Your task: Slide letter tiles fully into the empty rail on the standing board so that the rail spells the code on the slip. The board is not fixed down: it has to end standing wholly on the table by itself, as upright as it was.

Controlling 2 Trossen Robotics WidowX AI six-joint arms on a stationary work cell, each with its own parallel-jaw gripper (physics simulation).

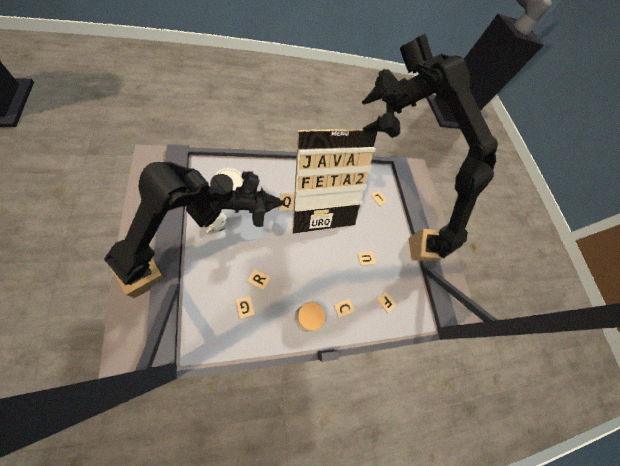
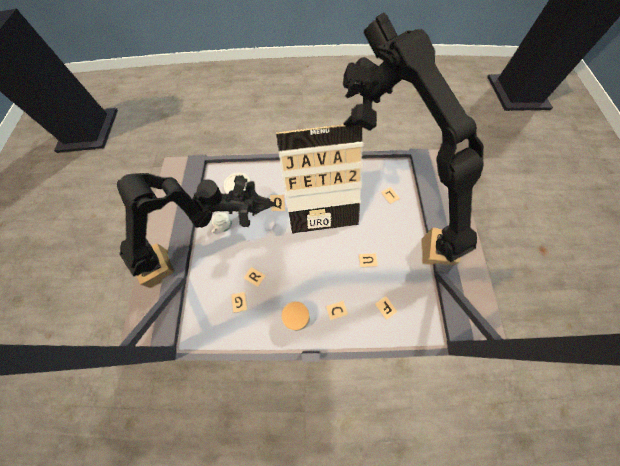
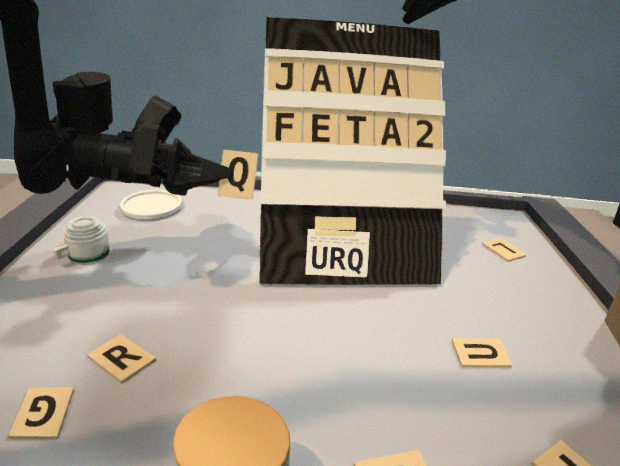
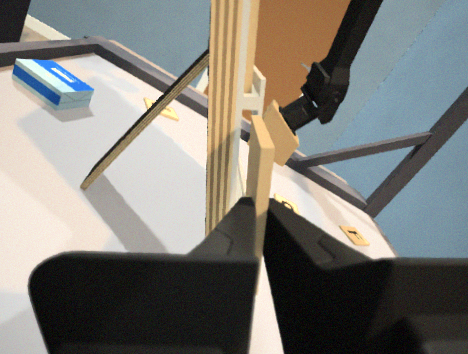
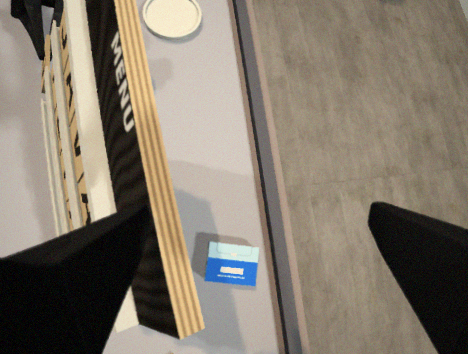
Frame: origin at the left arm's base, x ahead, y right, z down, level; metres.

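Seen in the pictures: left gripper, between the fingertips: [image 1: 284,202] [image 2: 275,203] [image 3: 231,173] [image 4: 255,208] [image 5: 45,59]; right gripper, between the fingertips: [image 1: 362,116] [image 2: 345,110] [image 3: 404,16] [image 5: 260,214]; left arm's base, origin of its link: [image 1: 135,269] [image 2: 148,263]; right arm's base, origin of its link: [image 1: 434,243] [image 2: 446,245] [image 4: 286,121].
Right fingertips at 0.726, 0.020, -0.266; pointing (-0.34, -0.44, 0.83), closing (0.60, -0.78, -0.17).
Pixels of each thing's top centre, then the offset from my right fingertips to it, as dx, dy, dz.
- slip, centre of its top: [image 3: 339,234] [image 2: 319,217] [image 1: 323,217] -0.166, +0.132, +0.263
- Q tile, centre of its top: [image 4: 295,144] [image 3: 237,153] [image 5: 34,50] [image 1: 287,197] [image 2: 276,198] -0.268, +0.045, +0.174
- U tile, centre of its top: [image 3: 481,351] [image 4: 288,208] [image 2: 368,259] [image 1: 366,258] -0.092, +0.329, +0.327
- R tile, centre of its top: [image 3: 120,356] [image 1: 259,279] [image 2: 254,276] -0.448, +0.179, +0.327
- Tiles G, centre of its top: [image 3: 42,410] [image 1: 245,307] [image 2: 238,302] -0.530, +0.228, +0.327
- C, centre of its top: [image 2: 336,310] [image 1: 344,307] -0.273, +0.412, +0.327
- F, centre of its top: [image 4: 355,235] [image 2: 386,307] [image 1: 386,302] -0.136, +0.488, +0.327
- orange round thing, centre of its top: [image 3: 231,437] [image 1: 312,316] [image 2: 295,315] -0.393, +0.366, +0.263
- cup, centre of its top: [image 3: 77,224] [image 1: 214,219] [image 2: 217,220] -0.469, -0.051, +0.279
- plate, centre of its top: [image 3: 150,201] [image 5: 172,12] [image 1: 228,179] [image 2: 236,183] -0.345, -0.181, +0.318
- blue box, centre of its top: [image 4: 57,75] [image 5: 232,264] +0.061, -0.005, +0.306
The board [image 1: 345,216] [image 3: 400,250] [image 4: 220,125] [image 5: 160,185] stands upright; its lowest rail [image 1: 328,199] [image 3: 350,182] is empty. The slip [image 3: 336,260] reads URQ. My left gripper [image 1: 282,201] [image 2: 273,202] [image 3: 229,171] [image 4: 255,208] is shut on the Q tile [image 1: 288,202] [image 2: 278,203] [image 3: 238,187] [image 4: 261,150], holding it upright beside the empty rail's left end, outside it. The U tile [image 1: 366,258] [image 3: 482,352] and R tile [image 1: 259,278] [image 3: 121,357] lie on the table. My right gripper [image 1: 364,115] [image 2: 347,108] [image 5: 260,214] is open near the board's top right corner, one finger before its face.
Tiles G [image 1: 245,307], C [image 1: 344,308], F [image 1: 386,302] and an L-like one [image 1: 378,198] lie around. An orange round thing [image 1: 311,316] stands near the front. A cup [image 3: 86,239] and plate [image 3: 150,205] are at left. A blue box [image 4: 52,82] [image 5: 231,265] is behind the board.
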